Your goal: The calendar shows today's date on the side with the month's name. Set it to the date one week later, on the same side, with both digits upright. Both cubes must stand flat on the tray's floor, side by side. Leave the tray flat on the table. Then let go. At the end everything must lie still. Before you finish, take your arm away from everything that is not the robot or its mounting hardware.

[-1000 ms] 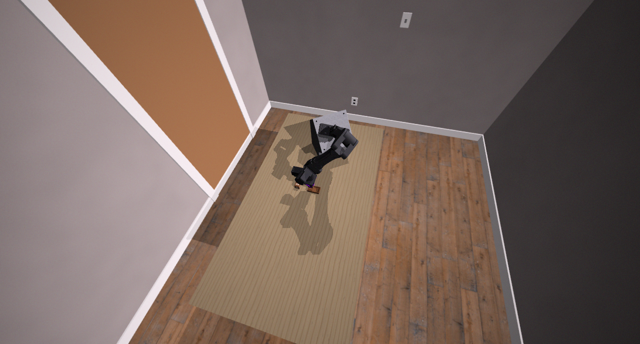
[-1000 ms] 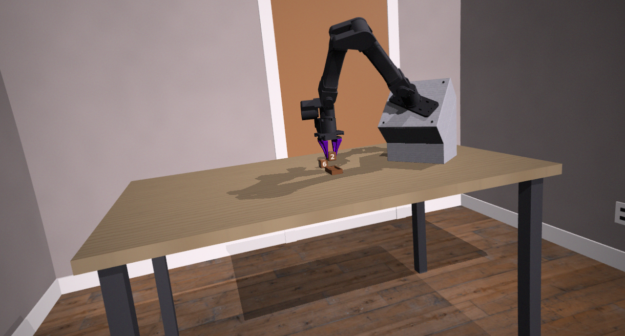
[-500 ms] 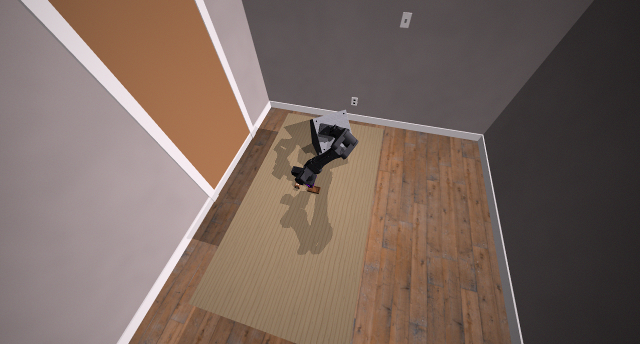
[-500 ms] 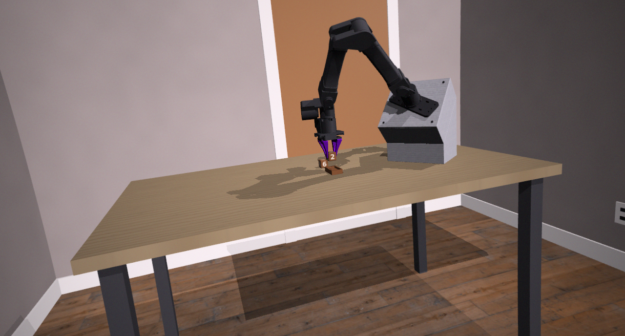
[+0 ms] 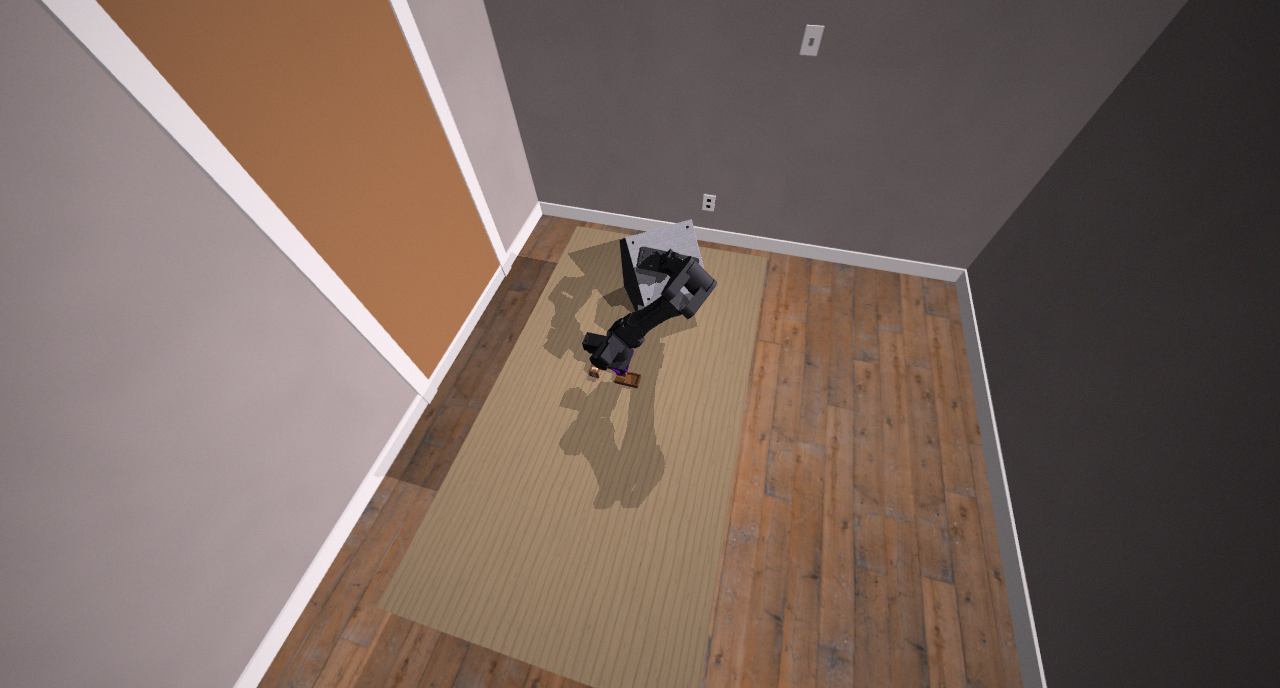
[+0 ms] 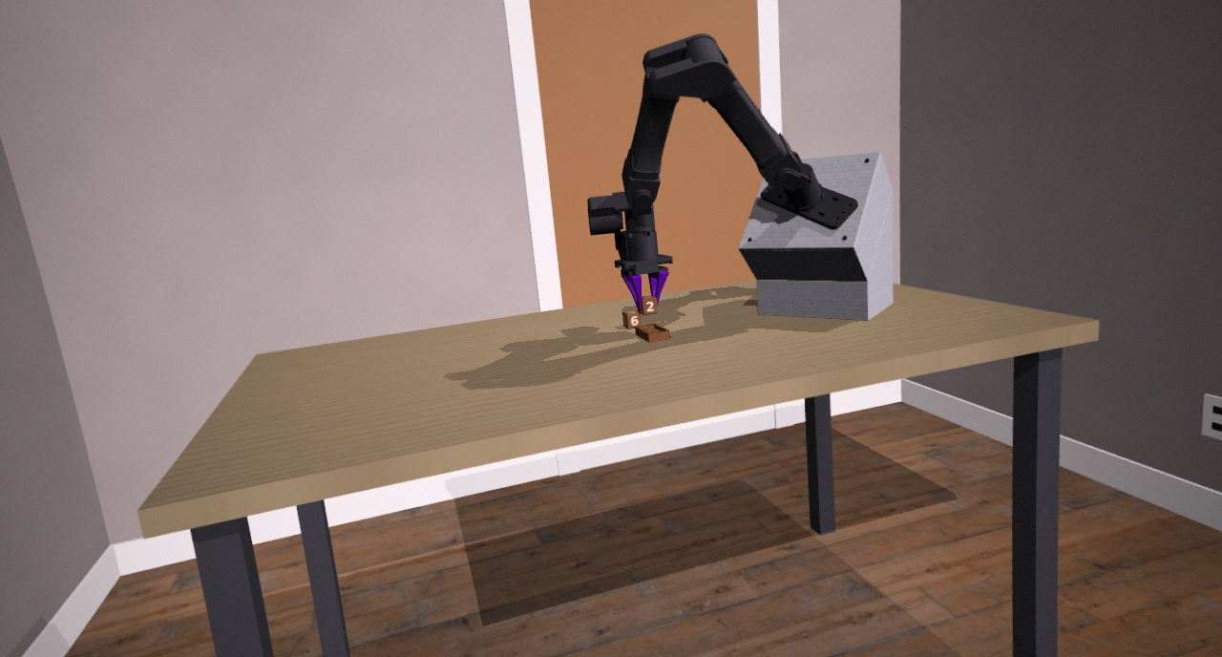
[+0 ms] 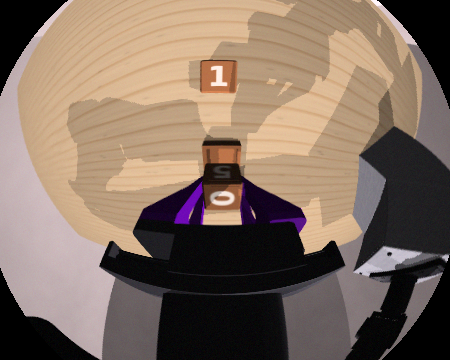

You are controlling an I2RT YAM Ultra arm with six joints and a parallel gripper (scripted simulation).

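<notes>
Right now the brown tray is 20 mm to the left of my hand and 50 mm below it.
</notes>
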